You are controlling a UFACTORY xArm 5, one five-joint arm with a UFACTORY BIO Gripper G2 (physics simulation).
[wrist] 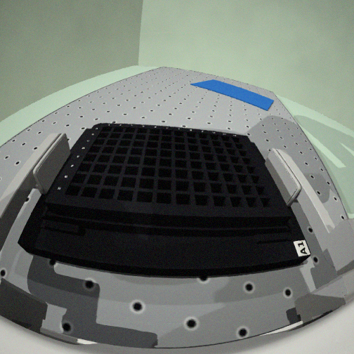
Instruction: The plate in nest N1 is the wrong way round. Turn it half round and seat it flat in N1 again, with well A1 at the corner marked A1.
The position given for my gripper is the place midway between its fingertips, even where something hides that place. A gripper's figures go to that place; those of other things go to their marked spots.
Labels:
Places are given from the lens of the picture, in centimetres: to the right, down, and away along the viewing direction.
my gripper (170, 146): 0, -2, 12
black well plate (163, 180): 0, 0, 9

